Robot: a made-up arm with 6 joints.
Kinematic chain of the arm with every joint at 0, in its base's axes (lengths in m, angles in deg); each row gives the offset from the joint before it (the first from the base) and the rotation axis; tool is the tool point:
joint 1: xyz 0 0 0.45 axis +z
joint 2: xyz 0 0 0 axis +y
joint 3: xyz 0 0 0.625 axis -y
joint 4: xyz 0 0 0 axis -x
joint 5: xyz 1.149 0 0 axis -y
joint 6: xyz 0 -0.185 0 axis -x
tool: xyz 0 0 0
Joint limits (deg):
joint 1: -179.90..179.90
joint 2: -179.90..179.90
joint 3: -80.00..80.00
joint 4: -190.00..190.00
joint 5: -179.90..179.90
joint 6: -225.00..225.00
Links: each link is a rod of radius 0.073 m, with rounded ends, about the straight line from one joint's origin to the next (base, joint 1, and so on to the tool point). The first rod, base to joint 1, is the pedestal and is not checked.
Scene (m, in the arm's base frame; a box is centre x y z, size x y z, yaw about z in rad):
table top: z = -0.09
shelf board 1: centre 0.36 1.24 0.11 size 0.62 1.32 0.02 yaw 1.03
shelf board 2: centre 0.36 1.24 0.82 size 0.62 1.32 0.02 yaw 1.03
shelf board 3: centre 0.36 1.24 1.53 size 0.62 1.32 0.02 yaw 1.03
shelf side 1: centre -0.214 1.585 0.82 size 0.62 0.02 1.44 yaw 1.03
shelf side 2: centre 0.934 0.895 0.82 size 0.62 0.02 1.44 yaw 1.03
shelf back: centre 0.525 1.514 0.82 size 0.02 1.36 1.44 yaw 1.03
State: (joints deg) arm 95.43 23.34 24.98 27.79 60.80 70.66
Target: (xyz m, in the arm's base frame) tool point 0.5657 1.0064 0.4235
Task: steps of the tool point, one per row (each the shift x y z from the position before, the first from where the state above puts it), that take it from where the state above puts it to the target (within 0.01 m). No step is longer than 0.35 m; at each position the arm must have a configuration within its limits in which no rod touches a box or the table.
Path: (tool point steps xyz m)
1: -0.1427 -0.1580 0.0411
2: -0.1005 -0.1748 0.0001
3: -0.0609 -0.1738 -0.0412
4: 0.2309 0.0006 -0.2449
5: 0.2150 -0.0995 -0.2427
6: 0.1557 -0.1861 -0.2319
7: 0.0468 0.0948 0.0411
8: 0.0562 0.1016 0.0144
9: 0.0641 0.1021 -0.0136
10: 0.0700 0.0966 -0.0419

